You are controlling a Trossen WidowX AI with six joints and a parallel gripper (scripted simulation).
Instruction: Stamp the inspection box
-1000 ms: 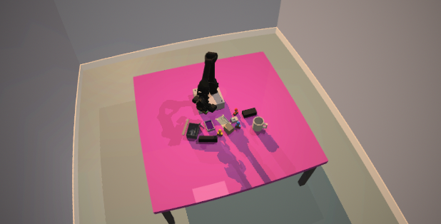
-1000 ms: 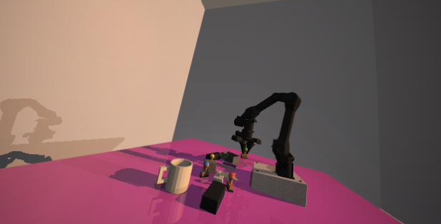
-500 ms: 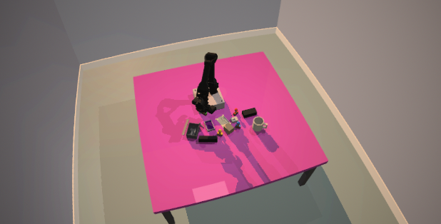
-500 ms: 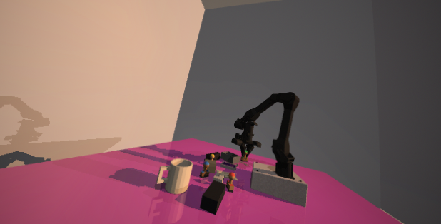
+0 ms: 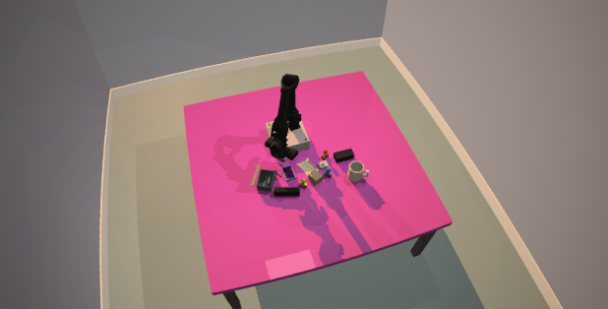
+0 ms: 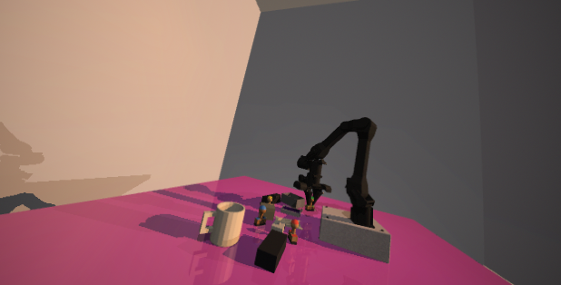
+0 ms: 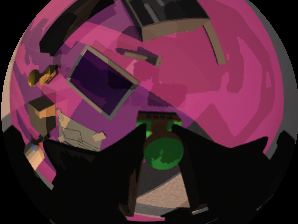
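Right now the green-knobbed stamp is right at my gripper tip. Also, from my gripper tip: purple ink pad 8 cm ahead, 1 cm to the left, 5 cm below; then white card 8 cm ahead, 13 cm to the left, 5 cm below; then dark tray 10 cm ahead, 12 cm to the right, 4 cm below.
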